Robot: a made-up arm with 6 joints.
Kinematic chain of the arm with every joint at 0, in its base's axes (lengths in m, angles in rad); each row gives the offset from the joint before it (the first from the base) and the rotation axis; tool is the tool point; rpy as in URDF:
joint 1: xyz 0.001 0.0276 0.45 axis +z
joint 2: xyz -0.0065 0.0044 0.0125 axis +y
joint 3: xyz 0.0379 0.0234 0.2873 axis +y
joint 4: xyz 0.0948 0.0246 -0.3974 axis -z
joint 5: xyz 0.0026 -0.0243 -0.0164 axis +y
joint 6: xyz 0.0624 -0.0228 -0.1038 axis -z
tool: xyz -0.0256 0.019 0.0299 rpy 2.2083 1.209 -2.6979
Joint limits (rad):
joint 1: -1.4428..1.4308
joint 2: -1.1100..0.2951
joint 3: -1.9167..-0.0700
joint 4: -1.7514..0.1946
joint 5: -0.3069..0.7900
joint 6: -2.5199..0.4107
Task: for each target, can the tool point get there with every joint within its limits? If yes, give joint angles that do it. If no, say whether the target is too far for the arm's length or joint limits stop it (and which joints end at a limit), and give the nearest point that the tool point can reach.
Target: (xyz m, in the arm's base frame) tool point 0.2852 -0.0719 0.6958
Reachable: yes | joints -0.6601 -0.9296 -0.4419 -1.5417 -0.1108 -0.1904
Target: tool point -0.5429 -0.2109 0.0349
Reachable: no: joint limits stop it (at a limit: joint 1, joint 2, joint 4) | nearest point -0.0166 -0.1290 0.2149 | short by 0.562 m
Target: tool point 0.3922 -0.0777 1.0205
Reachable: yes | joints -0.2622 -0.2031 -1.6813 -0.5672 0.5131 -1.0311
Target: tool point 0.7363 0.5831 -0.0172
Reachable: no: too far | nearest point 0.4134 0.3392 0.3557 | short by 0.550 m
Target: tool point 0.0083 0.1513 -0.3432
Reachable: no: joint limits stop it (at a limit: joint 2, joint 3, joint 6) | nearest point 0.0110 0.1973 0.1841 | short by 0.529 m
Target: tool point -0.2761 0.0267 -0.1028
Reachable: no: joint limits stop it (at a limit: joint 1, joint 2, joint 3, joint 4, joint 6) | nearest point -0.0921 0.2006 0.1978 | short by 0.393 m
